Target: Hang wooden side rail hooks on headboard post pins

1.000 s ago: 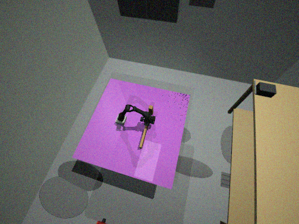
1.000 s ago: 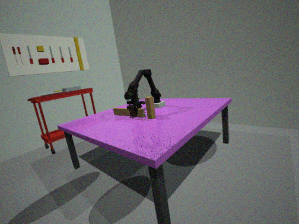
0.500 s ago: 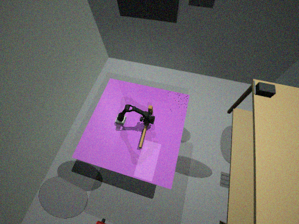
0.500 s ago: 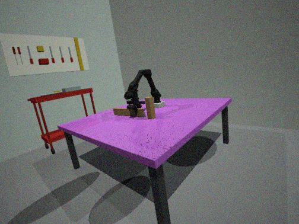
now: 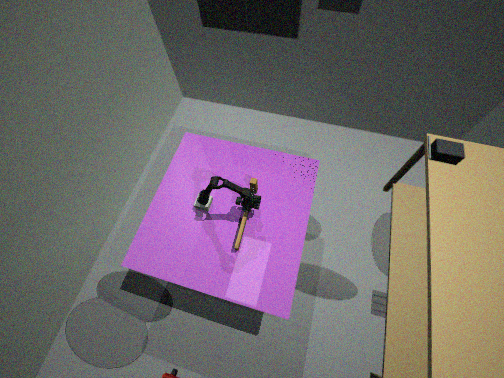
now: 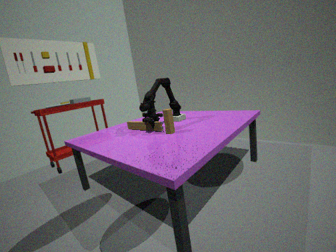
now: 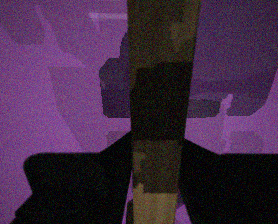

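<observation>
The wooden headboard post lies 20 mm behind my gripper tip, 160 mm to the left of it and 60 mm above it.
</observation>
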